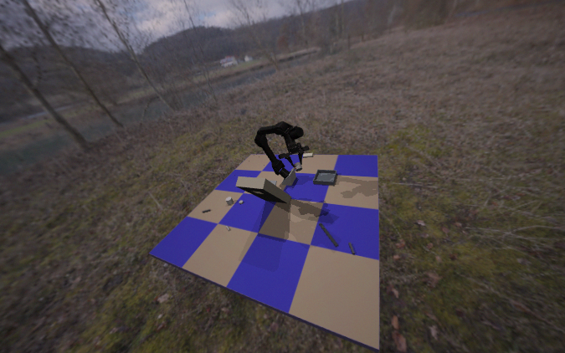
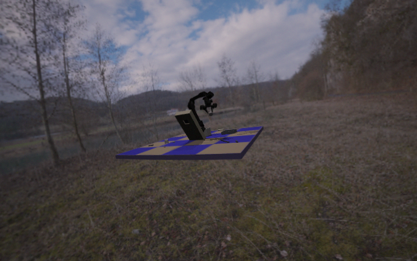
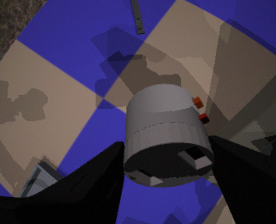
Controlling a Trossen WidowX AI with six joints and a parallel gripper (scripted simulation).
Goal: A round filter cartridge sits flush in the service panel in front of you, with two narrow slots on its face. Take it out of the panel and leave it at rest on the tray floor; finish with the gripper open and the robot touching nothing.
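The square grey tray is 260 mm below my gripper tip, 250 mm behind it and 110 mm to the left of it. The rest, counted from my gripper tip: round grey filter cartridge right at my gripper tip; tan service panel 190 mm to the right, 130 mm ahead, 100 mm below.
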